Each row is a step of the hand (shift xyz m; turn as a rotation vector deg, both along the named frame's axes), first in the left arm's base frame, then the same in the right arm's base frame.
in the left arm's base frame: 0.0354 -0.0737 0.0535 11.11 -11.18 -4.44
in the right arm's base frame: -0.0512 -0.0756 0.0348 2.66 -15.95 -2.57
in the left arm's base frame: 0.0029 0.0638 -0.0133 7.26 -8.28 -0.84
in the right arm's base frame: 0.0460 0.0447 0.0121 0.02 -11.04 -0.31
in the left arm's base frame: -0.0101 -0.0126 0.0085 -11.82 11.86 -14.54
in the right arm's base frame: -0.0180 -0.0022 -0.0018 7.90 15.95 -13.23
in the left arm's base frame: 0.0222 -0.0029 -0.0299 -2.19 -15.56 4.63
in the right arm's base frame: 0.0283 -0.0185 -0.0159 -12.87 -9.84 -2.46
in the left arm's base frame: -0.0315 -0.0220 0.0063 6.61 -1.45 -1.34
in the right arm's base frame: -0.0350 0.0051 -0.0163 3.85 -5.57 1.33
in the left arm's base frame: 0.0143 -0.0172 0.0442 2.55 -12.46 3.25
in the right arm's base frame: -0.0261 -0.0200 0.0371 -7.48 -10.78 -0.44
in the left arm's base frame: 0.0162 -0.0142 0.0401 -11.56 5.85 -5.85
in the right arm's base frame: -0.0209 -0.0193 0.0355 -0.26 11.77 -7.97
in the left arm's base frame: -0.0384 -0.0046 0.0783 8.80 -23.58 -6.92
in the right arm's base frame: -0.0692 0.0263 0.0462 -4.49 -23.73 -9.90
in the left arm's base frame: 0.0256 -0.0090 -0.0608 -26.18 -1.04 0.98
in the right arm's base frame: 0.0440 -0.0269 -0.0421 -16.77 16.79 -11.16
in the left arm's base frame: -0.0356 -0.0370 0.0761 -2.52 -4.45 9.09
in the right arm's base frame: -0.0850 0.0003 0.0346 -9.14 -1.14 4.89
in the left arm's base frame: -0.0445 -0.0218 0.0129 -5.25 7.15 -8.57
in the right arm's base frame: -0.0463 0.0143 -0.0165 5.77 8.37 -6.98
